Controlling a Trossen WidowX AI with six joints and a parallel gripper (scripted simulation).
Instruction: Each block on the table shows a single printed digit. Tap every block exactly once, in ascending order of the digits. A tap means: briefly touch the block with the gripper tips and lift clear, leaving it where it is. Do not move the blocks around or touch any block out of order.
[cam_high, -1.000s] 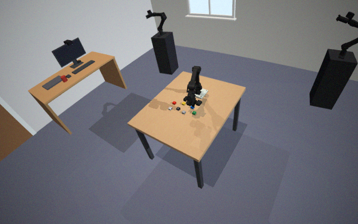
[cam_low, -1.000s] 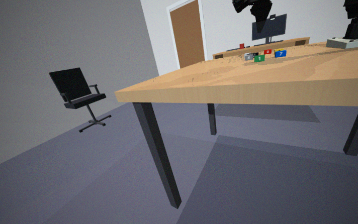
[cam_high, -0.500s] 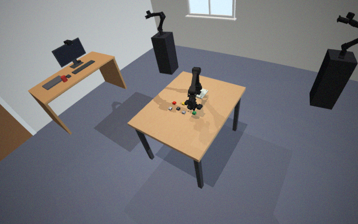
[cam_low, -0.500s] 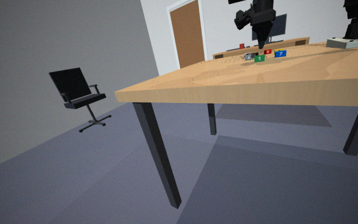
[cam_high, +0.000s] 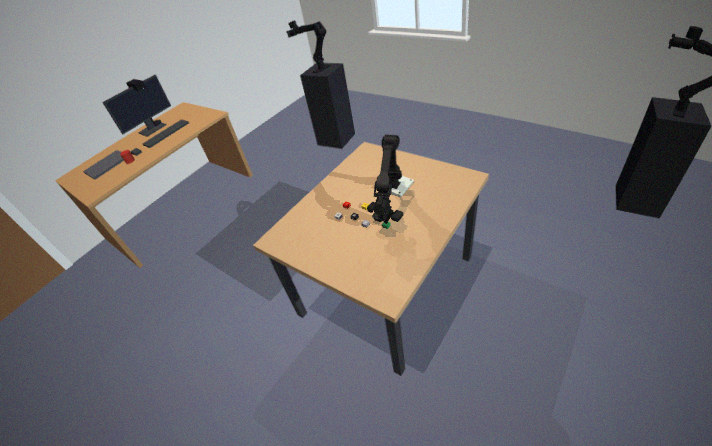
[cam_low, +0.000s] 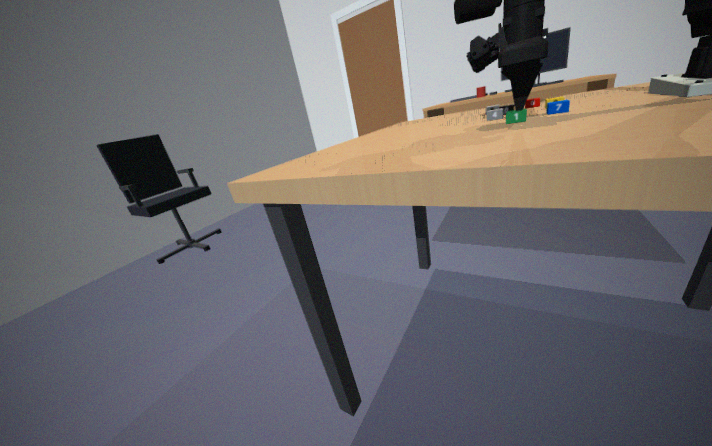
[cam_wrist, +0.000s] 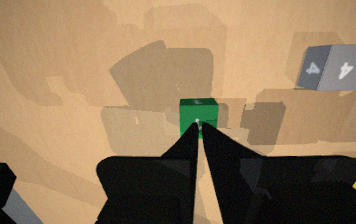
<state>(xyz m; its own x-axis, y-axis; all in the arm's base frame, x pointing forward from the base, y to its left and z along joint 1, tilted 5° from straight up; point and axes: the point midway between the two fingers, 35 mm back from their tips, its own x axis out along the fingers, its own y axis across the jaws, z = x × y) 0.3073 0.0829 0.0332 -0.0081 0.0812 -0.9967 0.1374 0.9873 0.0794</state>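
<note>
Right now the green block is 1 cm below my gripper tip. Also, from my gripper tip: black block (19 cm to the right, 1 cm below); then grey block (3 cm ahead, 11 cm to the right, 1 cm below); then blue block (7 cm behind, 5 cm to the right, 1 cm below).
</note>
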